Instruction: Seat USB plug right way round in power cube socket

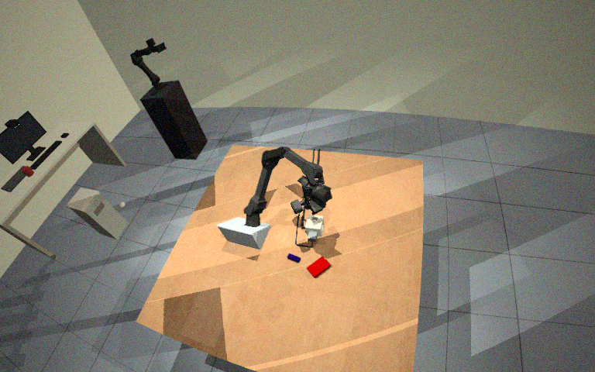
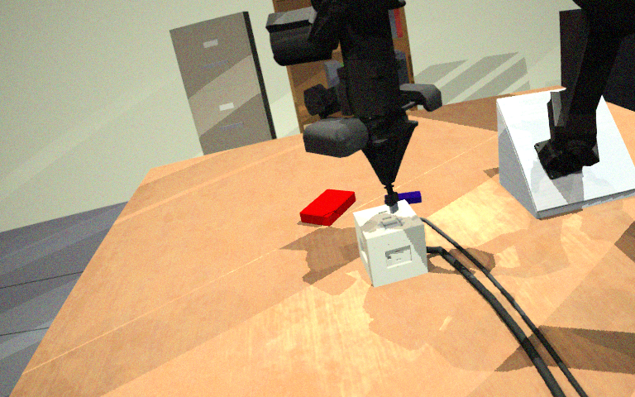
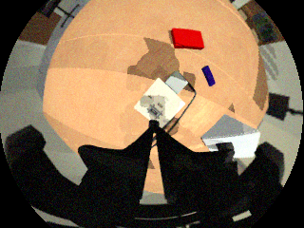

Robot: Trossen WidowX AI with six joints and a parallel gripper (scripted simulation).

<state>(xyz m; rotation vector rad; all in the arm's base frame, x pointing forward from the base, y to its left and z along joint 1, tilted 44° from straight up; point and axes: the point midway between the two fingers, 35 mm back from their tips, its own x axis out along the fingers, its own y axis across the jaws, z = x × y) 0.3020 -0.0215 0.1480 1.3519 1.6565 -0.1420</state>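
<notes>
My gripper tip is 20 mm above the black USB plug. Also, from my gripper tip: red flat block: 60 mm ahead, 230 mm to the right, 130 mm below; small blue block: 70 mm behind, 200 mm to the right, 130 mm below.
</notes>
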